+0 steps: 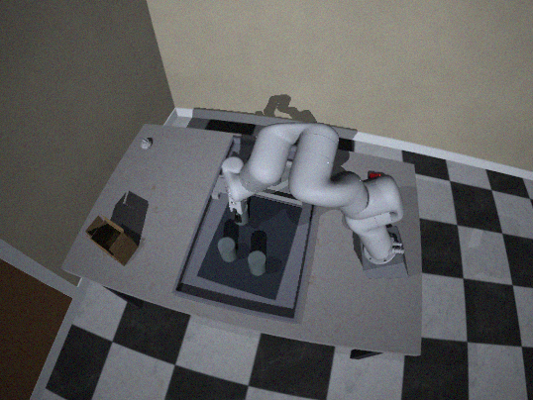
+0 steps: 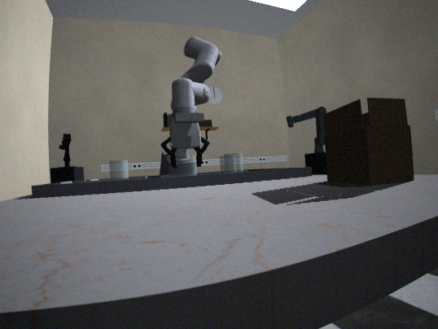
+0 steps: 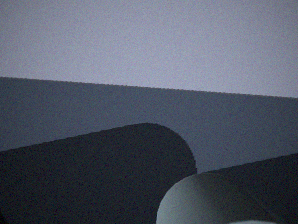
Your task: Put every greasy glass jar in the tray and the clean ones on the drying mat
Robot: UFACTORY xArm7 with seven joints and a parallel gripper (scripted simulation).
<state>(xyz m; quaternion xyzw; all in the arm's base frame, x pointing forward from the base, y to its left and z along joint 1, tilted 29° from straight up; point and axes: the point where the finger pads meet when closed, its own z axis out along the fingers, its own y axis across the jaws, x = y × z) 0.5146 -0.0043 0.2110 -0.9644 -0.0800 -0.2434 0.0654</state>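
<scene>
Right now the dark drying mat is 80 mm behind my hand, 70 mm to the left of it and 60 mm below it. From my hand the other things lie so: light grey tray: 240 mm to the right, 60 mm below, 40 mm behind; red object: 490 mm behind, 450 mm to the right, 50 mm below; cardboard box: 420 mm ahead, 350 mm to the left.
</scene>
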